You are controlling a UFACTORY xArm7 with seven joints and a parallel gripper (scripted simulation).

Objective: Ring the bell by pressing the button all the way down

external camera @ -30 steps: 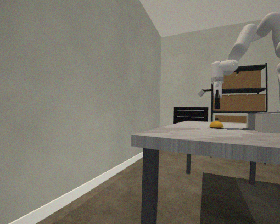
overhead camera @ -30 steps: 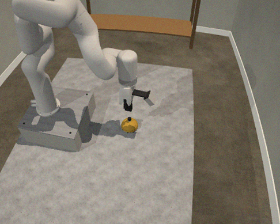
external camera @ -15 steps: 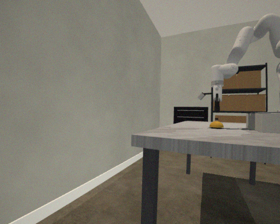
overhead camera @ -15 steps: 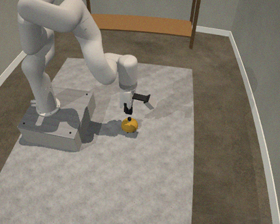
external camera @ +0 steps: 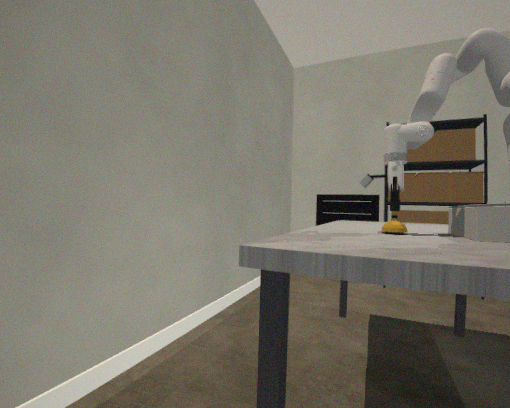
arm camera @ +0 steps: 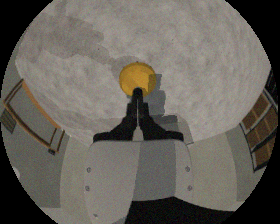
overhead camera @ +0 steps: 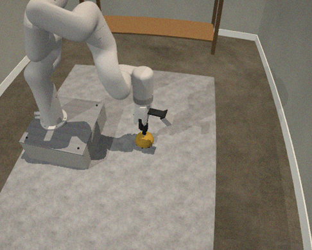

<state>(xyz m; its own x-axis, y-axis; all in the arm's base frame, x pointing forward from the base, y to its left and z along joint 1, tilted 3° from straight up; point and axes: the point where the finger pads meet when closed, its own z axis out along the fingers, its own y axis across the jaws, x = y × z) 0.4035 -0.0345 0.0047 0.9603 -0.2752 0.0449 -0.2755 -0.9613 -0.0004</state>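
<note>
The small dark button lies 50 mm below my hand. From my hand the other things lie so: yellow dome bell: 60 mm below.
</note>
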